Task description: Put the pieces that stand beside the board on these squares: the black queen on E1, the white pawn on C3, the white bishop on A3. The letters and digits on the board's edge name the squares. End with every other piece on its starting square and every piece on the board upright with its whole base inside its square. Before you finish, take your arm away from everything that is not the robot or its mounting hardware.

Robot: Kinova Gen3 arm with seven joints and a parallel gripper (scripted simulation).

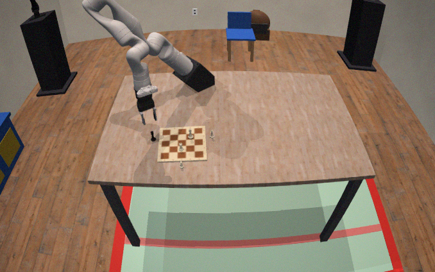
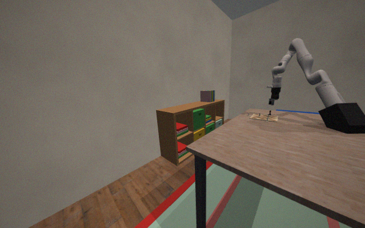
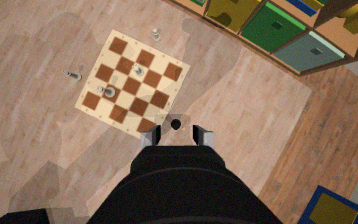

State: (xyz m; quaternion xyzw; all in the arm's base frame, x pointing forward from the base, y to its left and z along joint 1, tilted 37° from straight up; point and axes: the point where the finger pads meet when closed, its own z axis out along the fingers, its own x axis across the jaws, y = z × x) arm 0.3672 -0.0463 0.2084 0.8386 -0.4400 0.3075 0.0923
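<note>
Right now the black queen is 100 mm below my hand. From my hand the other things lie so: white pawn 170 mm ahead, 150 mm to the left, 120 mm below; then chessboard 30 mm ahead, 140 mm to the left, 130 mm below.
</note>
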